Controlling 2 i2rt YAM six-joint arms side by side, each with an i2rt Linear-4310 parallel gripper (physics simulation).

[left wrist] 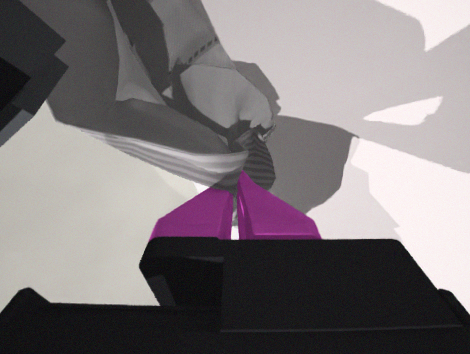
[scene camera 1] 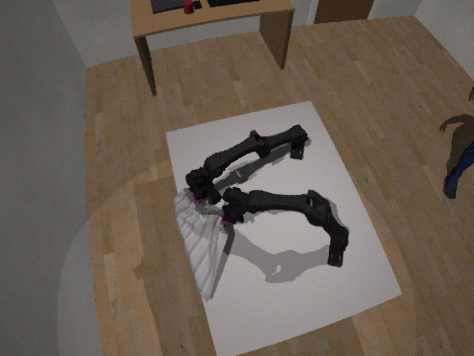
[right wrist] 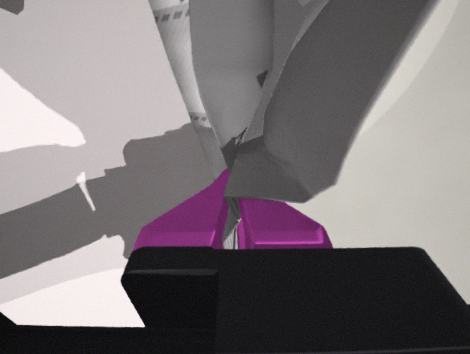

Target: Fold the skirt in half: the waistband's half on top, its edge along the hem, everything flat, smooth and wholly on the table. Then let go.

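The white pleated skirt hangs in creased folds from both grippers at the left edge of the white table. Part of it reaches past that edge in scene camera 1. My left gripper is shut on the skirt, beside a striped band that curves to its fingertips in the left wrist view. My right gripper is shut on the skirt farther up and left in scene camera 1. Gathered cloth hides much of the layers between the grippers.
The two grippers are close together, and dark parts of the right arm show at the upper left of the left wrist view. Both arms reach across the table. A wooden desk with a red cup stands beyond it.
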